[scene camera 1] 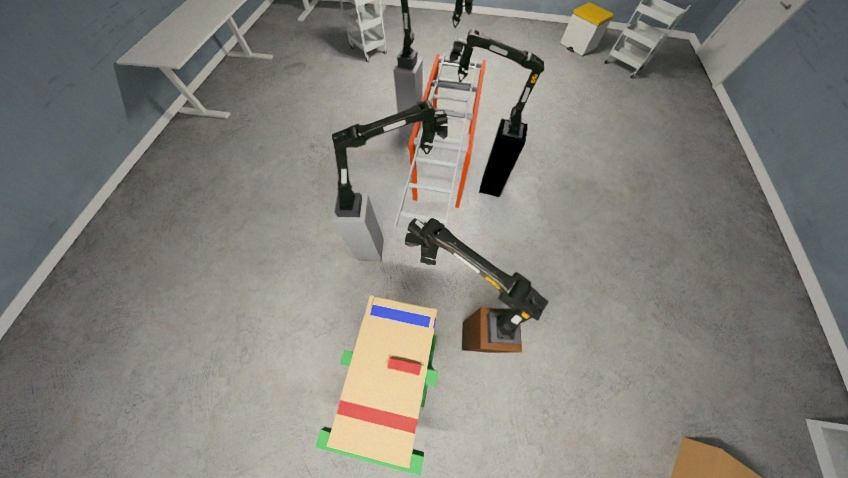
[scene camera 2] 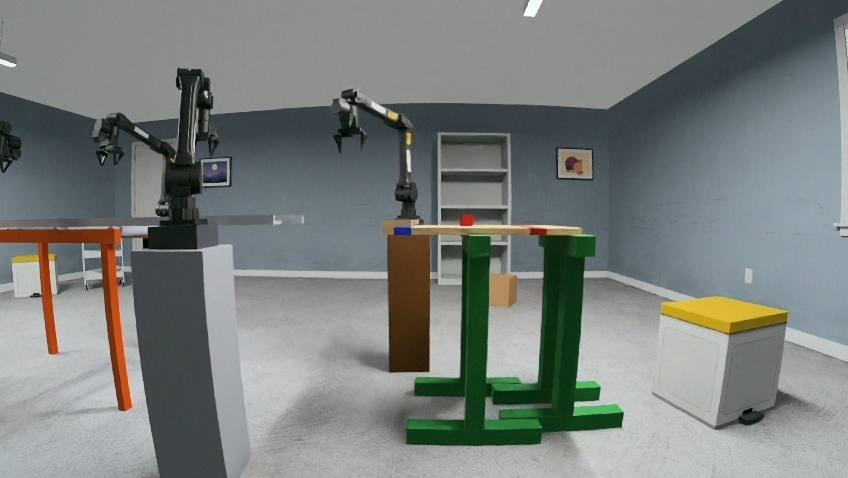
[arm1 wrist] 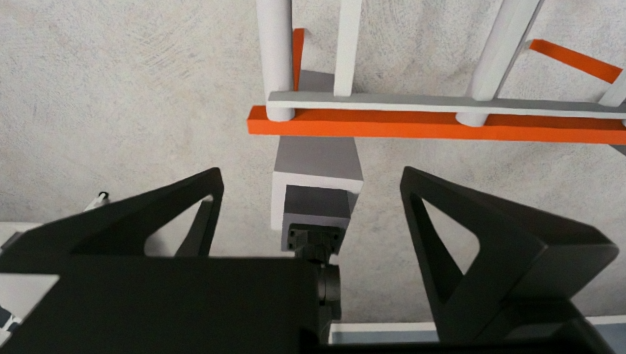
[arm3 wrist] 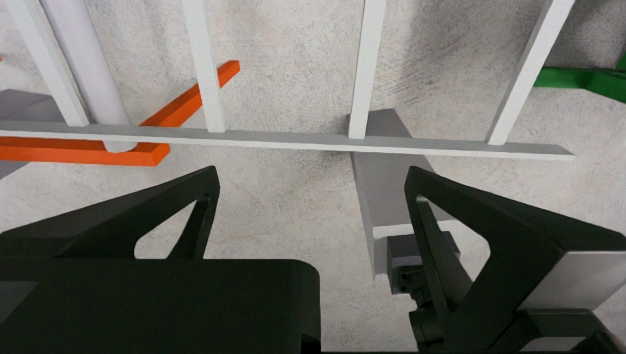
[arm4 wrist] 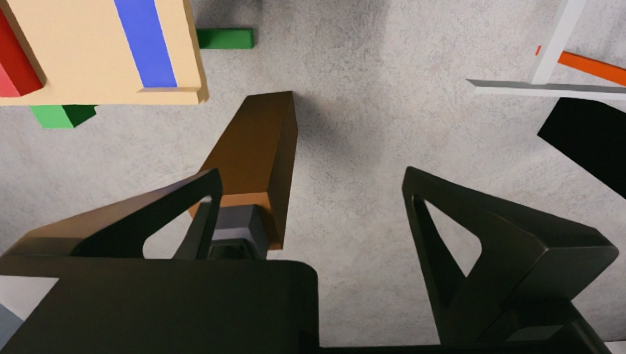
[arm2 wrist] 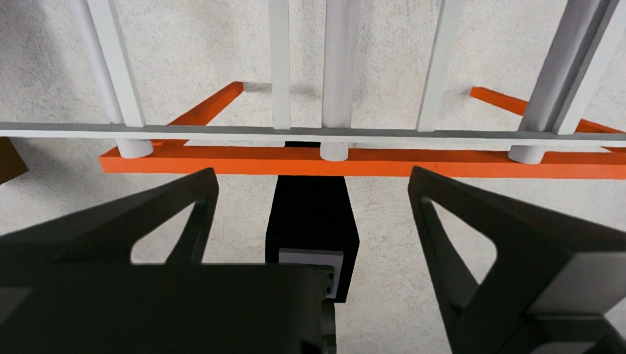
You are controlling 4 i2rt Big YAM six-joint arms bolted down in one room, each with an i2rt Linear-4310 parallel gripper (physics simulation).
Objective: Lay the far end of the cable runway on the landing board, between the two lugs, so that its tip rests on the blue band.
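The cable runway (arm1 wrist: 400, 103) (arm2 wrist: 240, 134) (arm3 wrist: 300, 141) (arm4 wrist: 575, 91) (scene camera 1: 436, 161) (scene camera 2: 288, 219), a pale ladder, lies on the rollers of an orange stand. Its far end juts past the stand, apart from the landing board (arm4 wrist: 75, 50) (scene camera 1: 380, 380) (scene camera 2: 439, 229). The blue band (arm4 wrist: 150, 50) (scene camera 1: 400, 315) (scene camera 2: 402, 230) crosses the board's near edge. I cannot make out the two lugs for certain. Grippers arm1 (arm1 wrist: 312, 170), arm2 (arm2 wrist: 313, 170) and arm3 (arm3 wrist: 314, 170) are open and empty above the runway's side rails. Gripper arm4 (arm4 wrist: 313, 170) is open and empty, above the gap between runway and board.
The orange stand (arm1 wrist: 400, 129) (arm2 wrist: 390, 165) (arm3 wrist: 65, 152) (scene camera 2: 59, 236) and green trestles (scene camera 1: 346, 357) (scene camera 2: 476, 332) carry runway and board. A red block (arm4 wrist: 17, 65) (scene camera 1: 404, 365) (scene camera 2: 466, 219) sits on the board. A brown pedestal (arm4 wrist: 250, 150) (scene camera 1: 475, 329) (scene camera 2: 408, 302) stands beside the gap.
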